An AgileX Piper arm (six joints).
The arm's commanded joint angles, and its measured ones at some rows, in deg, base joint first. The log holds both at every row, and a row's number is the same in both.
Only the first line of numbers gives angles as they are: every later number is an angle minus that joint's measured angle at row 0.
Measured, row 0:
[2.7 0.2 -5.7 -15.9 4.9 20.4]
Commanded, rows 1 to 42:
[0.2 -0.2 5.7 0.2 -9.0 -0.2]
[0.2 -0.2 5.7 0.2 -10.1 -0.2]
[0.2 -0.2 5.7 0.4 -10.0 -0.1]
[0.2 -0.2 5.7 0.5 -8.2 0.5]
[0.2 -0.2 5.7 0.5 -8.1 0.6]
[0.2 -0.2 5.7 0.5 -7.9 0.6]
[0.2 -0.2 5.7 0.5 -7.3 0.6]
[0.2 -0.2 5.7 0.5 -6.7 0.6]
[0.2 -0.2 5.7 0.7 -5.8 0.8]
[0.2 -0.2 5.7 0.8 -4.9 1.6]
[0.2 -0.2 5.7 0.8 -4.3 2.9]
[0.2 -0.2 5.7 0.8 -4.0 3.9]
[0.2 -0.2 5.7 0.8 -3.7 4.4]
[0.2 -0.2 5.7 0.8 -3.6 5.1]
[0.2 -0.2 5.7 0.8 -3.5 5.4]
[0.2 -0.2 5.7 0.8 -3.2 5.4]
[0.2 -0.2 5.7 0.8 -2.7 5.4]
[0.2 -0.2 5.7 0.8 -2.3 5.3]
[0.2 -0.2 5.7 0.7 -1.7 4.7]
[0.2 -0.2 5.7 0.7 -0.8 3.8]
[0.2 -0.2 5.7 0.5 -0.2 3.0]
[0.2 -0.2 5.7 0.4 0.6 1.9]
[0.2 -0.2 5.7 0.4 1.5 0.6]
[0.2 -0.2 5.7 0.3 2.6 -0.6]
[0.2 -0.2 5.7 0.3 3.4 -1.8]
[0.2 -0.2 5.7 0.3 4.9 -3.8]
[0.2 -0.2 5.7 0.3 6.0 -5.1]
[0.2 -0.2 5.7 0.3 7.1 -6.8]
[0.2 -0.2 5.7 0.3 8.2 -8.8]
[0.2 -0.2 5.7 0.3 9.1 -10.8]
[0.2 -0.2 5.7 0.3 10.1 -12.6]
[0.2 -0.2 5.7 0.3 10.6 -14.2]
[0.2 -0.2 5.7 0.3 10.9 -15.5]
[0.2 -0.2 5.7 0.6 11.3 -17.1]
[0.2 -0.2 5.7 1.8 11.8 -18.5]
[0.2 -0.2 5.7 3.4 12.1 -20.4]
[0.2 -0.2 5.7 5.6 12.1 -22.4]
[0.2 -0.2 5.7 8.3 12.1 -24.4]
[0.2 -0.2 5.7 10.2 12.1 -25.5]
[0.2 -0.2 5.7 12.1 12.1 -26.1]
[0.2 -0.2 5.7 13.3 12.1 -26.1]
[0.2 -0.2 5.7 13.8 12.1 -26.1]
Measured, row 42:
[0.0 0.0 5.5 8.9 11.9 -23.3]
